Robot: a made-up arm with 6 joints.
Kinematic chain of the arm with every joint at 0, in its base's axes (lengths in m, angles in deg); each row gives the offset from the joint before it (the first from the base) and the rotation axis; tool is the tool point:
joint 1: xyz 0 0 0.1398 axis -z
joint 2: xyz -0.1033 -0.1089 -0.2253 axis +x
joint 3: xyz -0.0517 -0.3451 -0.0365 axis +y
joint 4: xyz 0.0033 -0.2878 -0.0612 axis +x
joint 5: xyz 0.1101 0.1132 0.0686 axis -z
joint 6: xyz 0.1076 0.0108 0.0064 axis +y
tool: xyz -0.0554 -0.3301 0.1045
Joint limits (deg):
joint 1: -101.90..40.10
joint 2: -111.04..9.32
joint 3: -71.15..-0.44
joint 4: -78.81..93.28
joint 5: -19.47..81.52
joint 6: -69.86..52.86
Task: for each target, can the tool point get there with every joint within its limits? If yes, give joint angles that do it. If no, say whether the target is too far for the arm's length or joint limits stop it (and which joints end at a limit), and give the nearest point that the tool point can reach.
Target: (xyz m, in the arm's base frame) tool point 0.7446 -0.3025 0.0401
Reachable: yes | joints -89.92 -1.76 -56.62 -48.07 20.11 -8.67
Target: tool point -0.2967 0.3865 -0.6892
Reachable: no: joint limits stop it (at a limit: joint 1, joint 2, joint 4, joint 5) | nearest point -0.5266 -0.2388 -0.3666 | short by 0.740 m
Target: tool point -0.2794 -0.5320 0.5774
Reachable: yes | joints 1.38 -62.77 -20.08 28.76 46.94 -36.48
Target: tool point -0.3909 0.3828 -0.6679
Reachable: no: joint limits stop it (at a limit: joint 1, joint 2, joint 4, joint 5) | nearest point -0.5441 -0.2286 -0.3572 | short by 0.703 m
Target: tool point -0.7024 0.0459 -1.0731
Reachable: no: joint limits stop it (at a limit: joint 1, joint 2, joint 4, joint 5) | nearest point -0.5843 -0.2981 -0.4222 | short by 0.746 m
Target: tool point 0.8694 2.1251 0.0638
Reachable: no: too far | nearest point 0.8360 0.4494 0.0159 | short by 1.677 m
